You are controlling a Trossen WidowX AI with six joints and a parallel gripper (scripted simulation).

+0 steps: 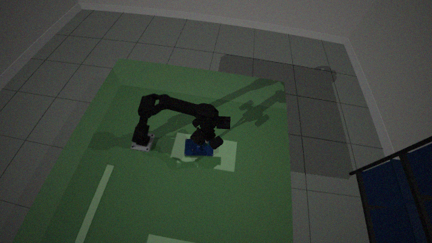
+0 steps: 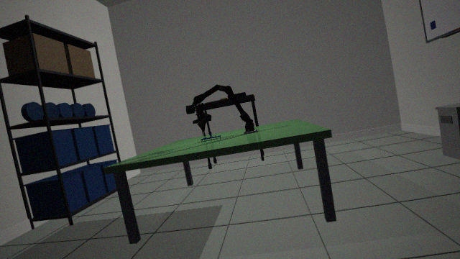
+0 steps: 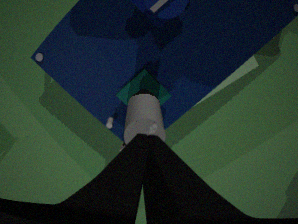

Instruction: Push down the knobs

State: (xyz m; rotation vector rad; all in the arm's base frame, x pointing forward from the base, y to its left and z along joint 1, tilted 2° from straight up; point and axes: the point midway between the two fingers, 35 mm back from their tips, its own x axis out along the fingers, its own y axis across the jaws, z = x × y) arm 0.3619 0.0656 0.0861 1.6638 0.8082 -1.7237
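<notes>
Right now the pale knob is 2 cm below my gripper tip.
</notes>
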